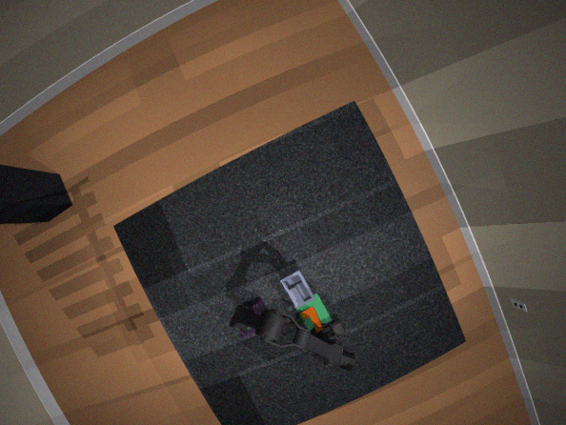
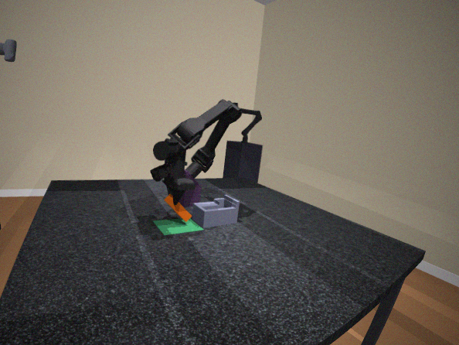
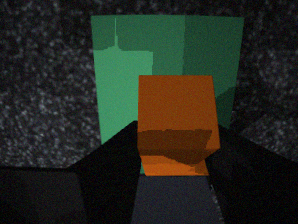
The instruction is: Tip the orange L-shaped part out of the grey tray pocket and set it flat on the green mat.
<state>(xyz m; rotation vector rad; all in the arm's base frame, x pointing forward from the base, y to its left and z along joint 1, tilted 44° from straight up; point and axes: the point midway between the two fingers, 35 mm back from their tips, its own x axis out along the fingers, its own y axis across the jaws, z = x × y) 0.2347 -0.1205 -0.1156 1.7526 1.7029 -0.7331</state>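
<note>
Now: gripper tip 10 cm above the green mat and 2 cm to the right of it. The rest, counted from my gripper tip: orange L-shaped part (3 cm to the left, 3 cm below, 2 cm behind).
</note>
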